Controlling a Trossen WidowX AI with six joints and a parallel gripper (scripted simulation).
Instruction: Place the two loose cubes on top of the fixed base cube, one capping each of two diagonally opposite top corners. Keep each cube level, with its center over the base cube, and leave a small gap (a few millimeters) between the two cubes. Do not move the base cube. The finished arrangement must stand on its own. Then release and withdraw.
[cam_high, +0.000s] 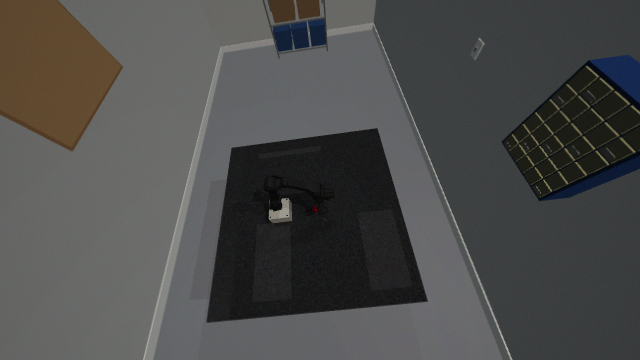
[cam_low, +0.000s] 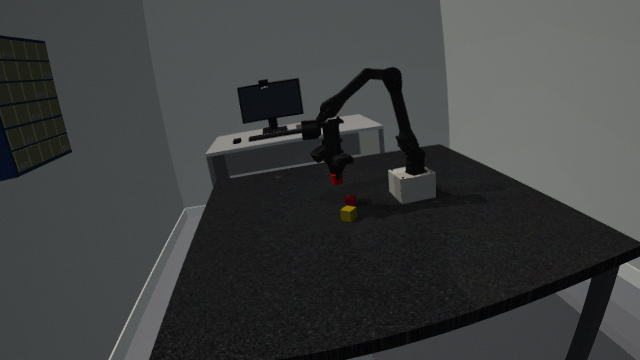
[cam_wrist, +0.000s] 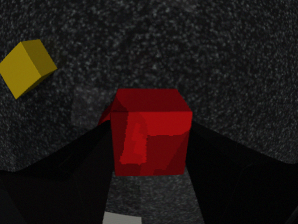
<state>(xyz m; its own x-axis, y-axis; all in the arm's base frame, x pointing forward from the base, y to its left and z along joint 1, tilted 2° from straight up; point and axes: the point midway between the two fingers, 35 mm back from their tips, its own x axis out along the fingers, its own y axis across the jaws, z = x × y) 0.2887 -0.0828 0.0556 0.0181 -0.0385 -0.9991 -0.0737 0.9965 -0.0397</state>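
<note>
The yellow base cube is 10 mm ahead of my gripper tip, 120 mm to the left of it and 90 mm below it. The rest, counted from my gripper tip: red cube: right at my gripper tip.
</note>
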